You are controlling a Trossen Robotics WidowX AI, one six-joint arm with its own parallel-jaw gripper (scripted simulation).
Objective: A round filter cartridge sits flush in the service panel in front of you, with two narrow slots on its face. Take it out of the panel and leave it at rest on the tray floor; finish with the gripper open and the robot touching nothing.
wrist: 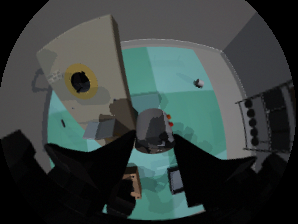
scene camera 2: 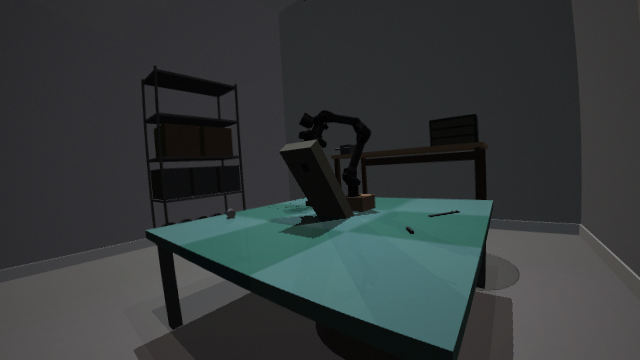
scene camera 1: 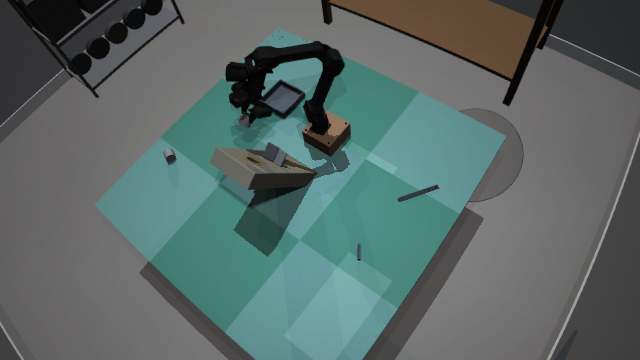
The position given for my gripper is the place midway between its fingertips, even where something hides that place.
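I can see my gripper [scene camera 1: 247, 118], and it shows in the wrist view as well, where my gripper [wrist: 154, 135] is visible again. I also see a grey round filter cartridge [wrist: 154, 134], though scene camera 2 does not show the cartridge, hidden by the tan service panel. As for the tan service panel [scene camera 2: 306, 160], the wrist view gives me the panel [wrist: 84, 66] too, and scene camera 1 gives me the panel [scene camera 1: 248, 167]. There is a dark square tray [scene camera 1: 282, 98] as well.
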